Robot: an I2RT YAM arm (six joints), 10 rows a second.
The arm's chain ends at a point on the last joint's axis. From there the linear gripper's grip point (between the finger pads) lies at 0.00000 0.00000 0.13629 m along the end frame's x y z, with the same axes.
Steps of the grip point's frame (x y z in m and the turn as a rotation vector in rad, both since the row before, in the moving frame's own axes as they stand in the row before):
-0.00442, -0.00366, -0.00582, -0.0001, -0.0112, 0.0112
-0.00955, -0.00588, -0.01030, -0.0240, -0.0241, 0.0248
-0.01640, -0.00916, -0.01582, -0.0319, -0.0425, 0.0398
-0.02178, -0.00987, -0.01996, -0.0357, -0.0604, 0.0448
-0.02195, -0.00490, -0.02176, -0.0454, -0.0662, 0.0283
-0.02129, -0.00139, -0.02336, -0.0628, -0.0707, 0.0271
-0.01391, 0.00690, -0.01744, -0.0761, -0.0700, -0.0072
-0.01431, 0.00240, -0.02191, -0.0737, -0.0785, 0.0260
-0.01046, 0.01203, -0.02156, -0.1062, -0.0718, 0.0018
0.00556, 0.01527, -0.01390, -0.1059, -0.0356, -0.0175
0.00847, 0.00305, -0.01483, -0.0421, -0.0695, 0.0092
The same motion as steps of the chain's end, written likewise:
-0.00289, -0.00367, -0.00581, -0.0001, -0.0112, 0.0112
-0.00623, -0.00911, -0.01022, -0.0240, -0.0241, 0.0248
-0.01053, -0.01339, -0.01563, -0.0319, -0.0425, 0.0398
-0.01345, -0.01455, -0.01962, -0.0357, -0.0604, 0.0448
-0.01285, -0.01095, -0.02132, -0.0454, -0.0662, 0.0283
-0.01155, -0.00980, -0.02275, -0.0628, -0.0707, 0.0271
-0.00442, -0.00349, -0.01671, -0.0761, -0.0700, -0.0072
-0.00350, -0.00749, -0.02112, -0.0737, -0.0785, 0.0260
-0.00069, -0.00240, -0.02044, -0.1062, -0.0718, 0.0018
0.01028, 0.00083, -0.01305, -0.1059, -0.0356, -0.0175
0.01796, -0.00264, -0.01438, -0.0421, -0.0695, 0.0092

